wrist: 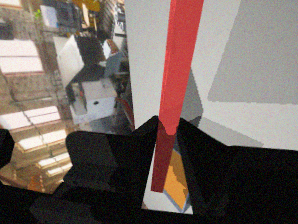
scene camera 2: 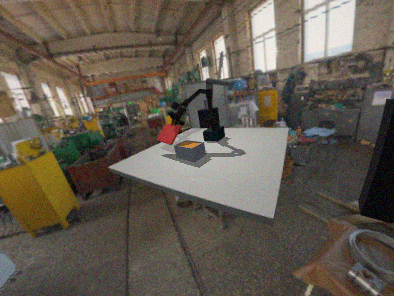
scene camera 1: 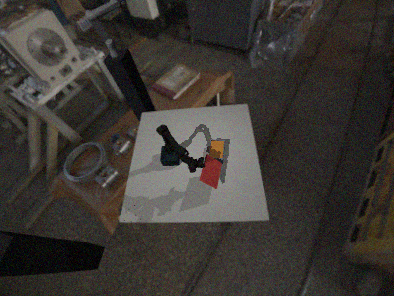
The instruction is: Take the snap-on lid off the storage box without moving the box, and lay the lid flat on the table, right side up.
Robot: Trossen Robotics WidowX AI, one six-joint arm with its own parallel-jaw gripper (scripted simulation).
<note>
My gripper (wrist: 167,120) holds a red lid.
</note>
